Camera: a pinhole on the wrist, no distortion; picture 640 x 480 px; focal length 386.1 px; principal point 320.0 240.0 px. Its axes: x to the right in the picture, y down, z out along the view. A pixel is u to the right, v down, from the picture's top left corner.
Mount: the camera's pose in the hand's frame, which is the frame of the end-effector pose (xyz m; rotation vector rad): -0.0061 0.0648 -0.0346 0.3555 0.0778 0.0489
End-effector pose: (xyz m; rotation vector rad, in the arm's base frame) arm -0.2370 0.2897 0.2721 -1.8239 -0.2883 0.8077
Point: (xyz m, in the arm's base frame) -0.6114 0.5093 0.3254
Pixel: 134 266
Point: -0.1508 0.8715 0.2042
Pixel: 597 162
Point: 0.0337 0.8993 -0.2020
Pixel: outside the picture
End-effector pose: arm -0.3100 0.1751 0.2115 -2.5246 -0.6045 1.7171
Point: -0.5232 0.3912 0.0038
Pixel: 490 54
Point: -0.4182 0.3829 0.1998
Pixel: outside the picture
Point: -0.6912 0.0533 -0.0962
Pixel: 385 384
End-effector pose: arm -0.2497 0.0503 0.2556 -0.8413 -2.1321 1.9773
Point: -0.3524 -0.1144 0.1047
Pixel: 397 465
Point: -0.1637 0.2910 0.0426
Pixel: behind the camera
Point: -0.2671 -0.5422 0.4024
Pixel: 81 245
